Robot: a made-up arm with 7 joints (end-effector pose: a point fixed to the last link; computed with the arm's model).
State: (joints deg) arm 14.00 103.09 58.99 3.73 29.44 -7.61 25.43
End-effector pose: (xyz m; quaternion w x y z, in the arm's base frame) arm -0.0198 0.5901 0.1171 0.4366 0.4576 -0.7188 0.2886
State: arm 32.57 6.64 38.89 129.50 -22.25 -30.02 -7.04
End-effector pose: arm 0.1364 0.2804 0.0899 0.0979 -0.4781 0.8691 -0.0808
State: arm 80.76 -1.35 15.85 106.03 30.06 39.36 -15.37
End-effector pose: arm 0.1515 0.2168 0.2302 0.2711 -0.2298 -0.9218 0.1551
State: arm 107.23 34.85 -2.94 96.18 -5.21 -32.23 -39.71
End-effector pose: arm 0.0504 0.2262 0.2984 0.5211 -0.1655 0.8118 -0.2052
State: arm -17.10 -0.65 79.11 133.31 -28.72 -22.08 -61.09
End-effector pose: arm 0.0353 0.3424 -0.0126 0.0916 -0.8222 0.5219 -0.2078
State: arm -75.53 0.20 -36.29 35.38 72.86 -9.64 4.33
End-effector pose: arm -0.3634 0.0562 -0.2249 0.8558 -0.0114 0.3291 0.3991
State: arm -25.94 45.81 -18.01 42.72 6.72 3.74 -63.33
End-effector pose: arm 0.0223 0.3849 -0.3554 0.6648 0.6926 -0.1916 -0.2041
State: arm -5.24 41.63 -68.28 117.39 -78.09 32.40 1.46
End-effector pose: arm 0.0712 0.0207 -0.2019 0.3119 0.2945 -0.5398 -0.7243
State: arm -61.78 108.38 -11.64 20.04 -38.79 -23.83 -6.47
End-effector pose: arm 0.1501 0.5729 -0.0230 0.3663 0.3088 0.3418 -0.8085
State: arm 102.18 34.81 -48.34 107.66 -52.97 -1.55 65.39
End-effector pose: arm 0.1548 0.0481 0.2097 0.0920 0.6684 -0.3849 -0.6298
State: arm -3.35 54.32 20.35 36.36 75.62 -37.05 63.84
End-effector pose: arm 0.1398 0.5097 -0.1992 0.5453 0.0431 -0.8365 -0.0319
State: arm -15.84 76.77 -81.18 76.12 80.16 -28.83 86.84
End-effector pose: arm -0.0461 0.3329 -0.3107 0.7019 -0.6842 -0.0890 -0.1766
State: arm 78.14 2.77 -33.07 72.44 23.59 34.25 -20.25
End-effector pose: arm 0.3134 0.0196 0.1562 0.5633 0.0200 -0.8174 -0.1190
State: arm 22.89 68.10 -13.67 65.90 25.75 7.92 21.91
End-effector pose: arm 0.2865 0.4017 -0.0584 0.7810 0.2162 -0.5394 -0.2288
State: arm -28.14 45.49 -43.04 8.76 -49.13 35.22 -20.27
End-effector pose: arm -0.1332 0.4525 -0.3132 0.3706 0.3845 0.3841 -0.7532
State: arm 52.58 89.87 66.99 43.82 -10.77 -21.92 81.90
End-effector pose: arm -0.0922 0.5306 0.1633 0.4657 0.5091 -0.6933 -0.2081
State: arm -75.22 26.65 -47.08 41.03 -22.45 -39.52 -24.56
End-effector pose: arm -0.3638 0.2066 -0.2217 0.8705 -0.2687 -0.0534 -0.4088
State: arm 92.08 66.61 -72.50 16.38 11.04 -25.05 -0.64
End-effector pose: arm 0.2436 0.5292 0.0319 0.5559 0.5921 -0.5537 -0.1838
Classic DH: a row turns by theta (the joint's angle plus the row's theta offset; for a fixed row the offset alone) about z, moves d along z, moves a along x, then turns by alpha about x. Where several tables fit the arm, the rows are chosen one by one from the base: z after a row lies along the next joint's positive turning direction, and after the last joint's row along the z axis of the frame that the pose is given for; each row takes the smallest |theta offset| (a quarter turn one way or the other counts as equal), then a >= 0, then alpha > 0; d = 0 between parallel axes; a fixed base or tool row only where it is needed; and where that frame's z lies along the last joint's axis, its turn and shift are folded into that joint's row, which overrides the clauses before.
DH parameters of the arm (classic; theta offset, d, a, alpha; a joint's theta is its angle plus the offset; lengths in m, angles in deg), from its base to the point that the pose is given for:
base (fixed): 0 0 0 90
joint 1: 90 -0.148 0 90
joint 2: 90 0 0 90
joint 3: 90 -0.186 0 90
joint 4: 0 0 0 -90
joint 5: 0 -0.272 0 -90
joint 6: -90 0 0 90
joint 7: 90 0 0 90
tool (fixed): -90 0 0 0

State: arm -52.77 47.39 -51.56 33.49 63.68 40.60 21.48
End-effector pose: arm -0.2350 0.3723 -0.2957 0.8139 0.0107 0.5681 0.1214
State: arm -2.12 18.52 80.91 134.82 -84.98 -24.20 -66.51
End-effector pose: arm 0.0329 0.3268 0.0648 0.3395 -0.8937 0.2647 0.1264
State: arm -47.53 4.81 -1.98 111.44 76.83 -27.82 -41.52
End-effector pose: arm 0.1067 0.1465 -0.2454 0.6099 0.0095 -0.3280 0.7214
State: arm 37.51 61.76 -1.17 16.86 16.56 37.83 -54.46
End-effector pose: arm 0.1920 0.5404 -0.1206 0.5947 0.7096 -0.0194 0.3774
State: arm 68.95 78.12 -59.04 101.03 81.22 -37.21 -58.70
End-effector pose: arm 0.2842 0.2320 0.0378 0.3684 0.0412 -0.8594 0.3522
